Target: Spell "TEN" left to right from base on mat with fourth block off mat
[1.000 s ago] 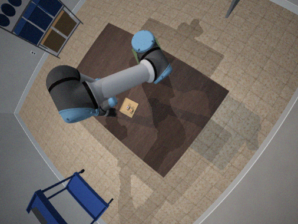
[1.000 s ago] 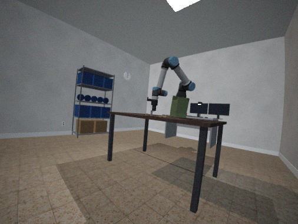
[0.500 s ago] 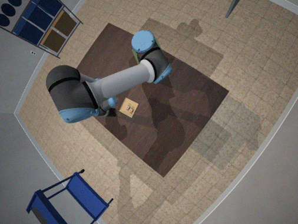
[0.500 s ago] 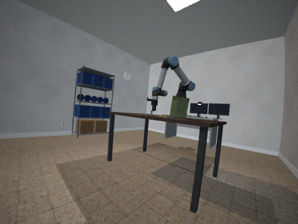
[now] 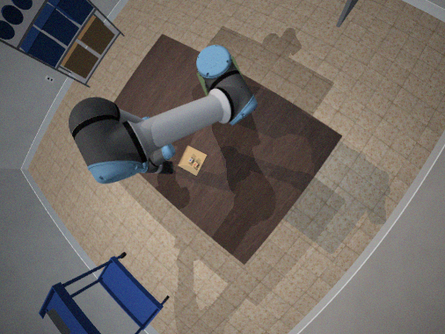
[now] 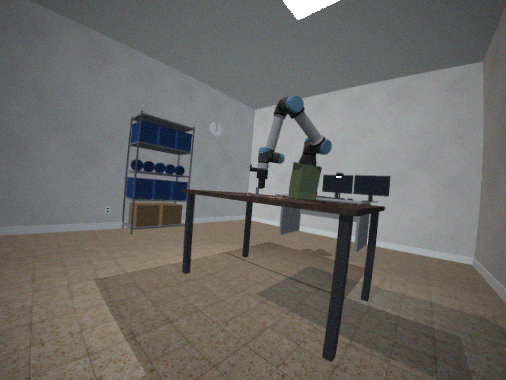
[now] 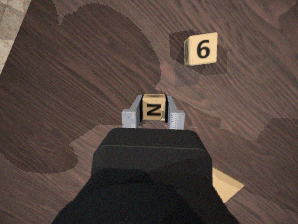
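Now: hand 10 mm above the N block. Also, from my hand: tan mat: 110 mm behind, 100 mm to the left, 20 mm below.
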